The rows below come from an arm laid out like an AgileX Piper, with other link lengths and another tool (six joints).
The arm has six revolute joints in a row. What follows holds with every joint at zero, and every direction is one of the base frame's.
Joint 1 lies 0.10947 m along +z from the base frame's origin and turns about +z.
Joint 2 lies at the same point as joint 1 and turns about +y.
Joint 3 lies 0.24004 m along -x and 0.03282 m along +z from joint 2 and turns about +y.
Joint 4 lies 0.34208 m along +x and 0.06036 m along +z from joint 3 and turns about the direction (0.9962, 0, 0.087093).
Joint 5 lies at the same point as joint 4 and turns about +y.
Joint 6 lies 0.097 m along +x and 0.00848 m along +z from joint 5 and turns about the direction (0.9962, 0, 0.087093).
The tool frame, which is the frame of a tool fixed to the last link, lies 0.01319 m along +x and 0.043 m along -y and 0.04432 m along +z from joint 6; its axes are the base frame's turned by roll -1.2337, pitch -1.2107 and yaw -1.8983 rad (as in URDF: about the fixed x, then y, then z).
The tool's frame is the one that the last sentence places.
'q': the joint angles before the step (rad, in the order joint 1, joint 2, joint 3, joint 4, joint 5, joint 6). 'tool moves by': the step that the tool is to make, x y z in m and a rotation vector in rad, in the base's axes. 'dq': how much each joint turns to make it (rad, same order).
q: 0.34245 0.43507 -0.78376 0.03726 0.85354 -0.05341
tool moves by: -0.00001 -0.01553 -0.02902 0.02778 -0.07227 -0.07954
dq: -0.05174 -0.09588 0.15559 -0.03167 -0.13758 0.03418
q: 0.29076 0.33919 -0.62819 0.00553 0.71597 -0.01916
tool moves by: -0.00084 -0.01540 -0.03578 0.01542 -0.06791 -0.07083
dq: -0.06383 -0.10797 0.17302 -0.01248 -0.13462 0.00973
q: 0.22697 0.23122 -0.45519 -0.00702 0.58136 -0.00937
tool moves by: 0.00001 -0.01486 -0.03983 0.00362 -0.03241 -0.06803
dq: -0.06747 -0.09967 0.16431 -0.00388 -0.09713 0.00133
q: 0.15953 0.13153 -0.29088 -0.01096 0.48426 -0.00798
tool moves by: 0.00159 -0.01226 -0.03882 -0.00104 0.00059 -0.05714
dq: -0.05695 -0.07521 0.13865 -0.00250 -0.06272 0.00170
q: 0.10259 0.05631 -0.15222 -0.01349 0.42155 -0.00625
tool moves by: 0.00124 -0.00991 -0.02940 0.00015 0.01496 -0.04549
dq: -0.04528 -0.04716 0.09547 -0.00076 -0.03340 0.00223
